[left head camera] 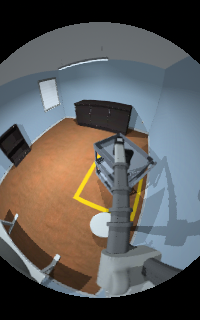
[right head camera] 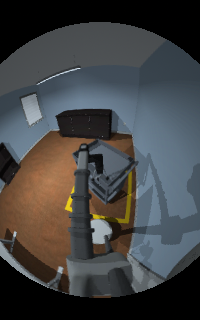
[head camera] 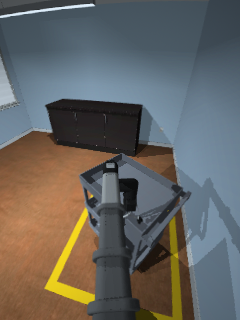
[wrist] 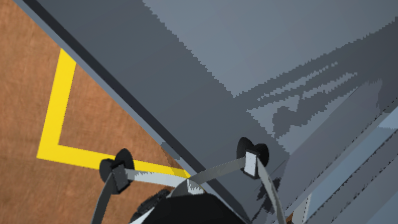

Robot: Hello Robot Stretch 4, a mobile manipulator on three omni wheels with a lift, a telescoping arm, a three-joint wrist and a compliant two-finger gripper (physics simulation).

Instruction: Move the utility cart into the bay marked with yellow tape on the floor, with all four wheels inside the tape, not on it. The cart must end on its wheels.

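Where they show: gripper, fingertip midpoint: (right head camera: 99,179) (head camera: 127,223) (wrist: 186,156); robot's base at its link origin: (left head camera: 103,223) (right head camera: 98,230).
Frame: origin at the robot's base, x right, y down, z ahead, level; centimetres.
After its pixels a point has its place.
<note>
The grey utility cart (head camera: 150,185) @[x 30.3, y -76.5, z 83.0 cm] (left head camera: 137,157) @[x 32.5, y -76.5, z 78.6 cm] (right head camera: 117,157) @[x 33.3, y -76.5, z 82.7 cm] (wrist: 200,30) @[x 11.7, y -76.5, z 66.3 cm] stands upright, turned at an angle to the yellow tape (head camera: 175,285) @[x 54.8, y 2.7, z 35.2 cm] (left head camera: 87,180) @[x -40.3, y 3.0, z 78.3 cm] (right head camera: 129,205) @[x 58.8, y 2.6, z 37.6 cm] (wrist: 56,115) @[x -49.9, y 2.8, z 58.0 cm]. It covers the far part of the bay; its wheels are hidden, so I cannot tell which are inside. A raised handle frame runs along its right side near the wall. My gripper (wrist: 186,156) @[x 8.7, y -79.9, z 51.4 cm] is open at the cart's near left edge. In the wrist view one fingertip shows outside the rim and the other over the top tray; I cannot tell its exact height.
The blue right wall (head camera: 215,125) @[x 96.8, y -110.4, z 121.8 cm] is close beside the cart and the tape. A dark cabinet (head camera: 92,125) @[x -32.7, y -55.9, z 261.4 cm] (left head camera: 102,117) @[x -24.9, y -45.5, z 258.7 cm] (right head camera: 85,125) @[x -20.1, y -46.7, z 257.1 cm] stands at the back wall. A dark shelf unit stands at the far left. A white round disc (left head camera: 101,225) @[x -3.0, y -18.7, z -1.6 cm] (right head camera: 101,232) @[x 5.3, y -18.7, z -2.0 cm] shows at the near tape line.
</note>
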